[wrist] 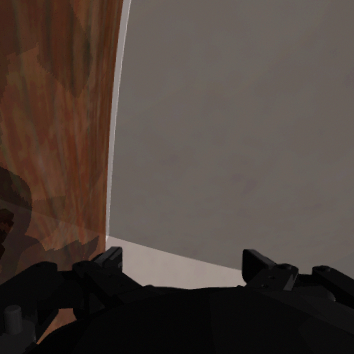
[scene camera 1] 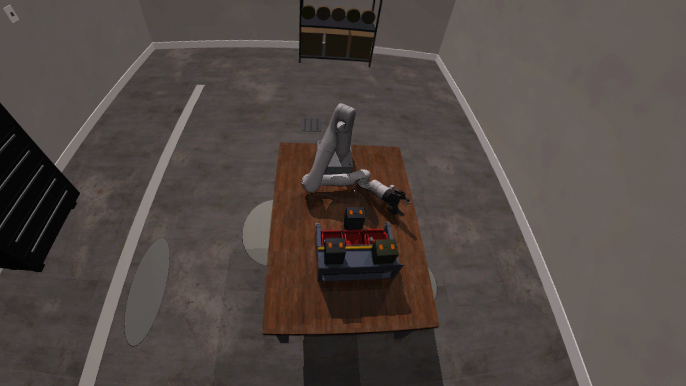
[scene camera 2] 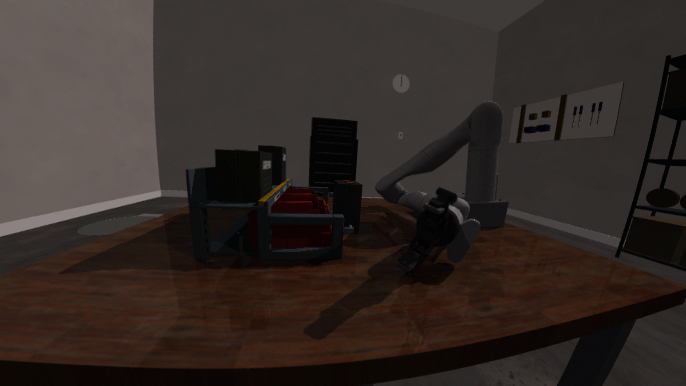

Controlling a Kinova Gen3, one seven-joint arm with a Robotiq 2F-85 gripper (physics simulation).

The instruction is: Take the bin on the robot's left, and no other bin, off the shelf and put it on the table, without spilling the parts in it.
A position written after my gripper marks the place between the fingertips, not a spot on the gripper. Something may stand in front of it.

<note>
My gripper (scene camera 2: 415, 238) is open and holds nothing. Also in view: a dark bin (scene camera 2: 347, 196).
My gripper also shows in the wrist view (wrist: 182, 262). The wrist view does not show the dark bin: it is out of frame.
</note>
